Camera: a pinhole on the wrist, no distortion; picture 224 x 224 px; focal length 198.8 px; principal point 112.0 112.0 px. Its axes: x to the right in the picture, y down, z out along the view. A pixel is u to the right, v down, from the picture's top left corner.
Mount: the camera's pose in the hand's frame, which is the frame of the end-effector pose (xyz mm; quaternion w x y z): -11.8 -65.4 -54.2 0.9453 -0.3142 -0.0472 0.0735
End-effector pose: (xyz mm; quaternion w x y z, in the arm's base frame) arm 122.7 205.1 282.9 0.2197 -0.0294 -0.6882 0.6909
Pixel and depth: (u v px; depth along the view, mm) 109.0 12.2 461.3
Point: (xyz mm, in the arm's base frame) 12.2 -237.9 271.3
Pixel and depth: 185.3 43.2 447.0
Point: -138.7 -131.3 232.8
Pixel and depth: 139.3 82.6 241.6
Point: 60.3 53.2 237.3
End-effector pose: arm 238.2 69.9 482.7 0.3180 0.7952 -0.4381 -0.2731
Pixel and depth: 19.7 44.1 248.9
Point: 35.5 152.2 377.9
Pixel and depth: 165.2 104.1 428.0
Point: -56.8 -129.1 422.3
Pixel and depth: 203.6 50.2 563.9
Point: -129.2 -299.9 248.5
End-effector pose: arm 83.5 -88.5 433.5 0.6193 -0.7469 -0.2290 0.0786
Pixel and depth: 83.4 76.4 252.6
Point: -43.7 26.3 343.2
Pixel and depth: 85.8 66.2 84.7
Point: 37.2 -76.5 454.4
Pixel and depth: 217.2 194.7 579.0
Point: 262.6 172.4 -93.5
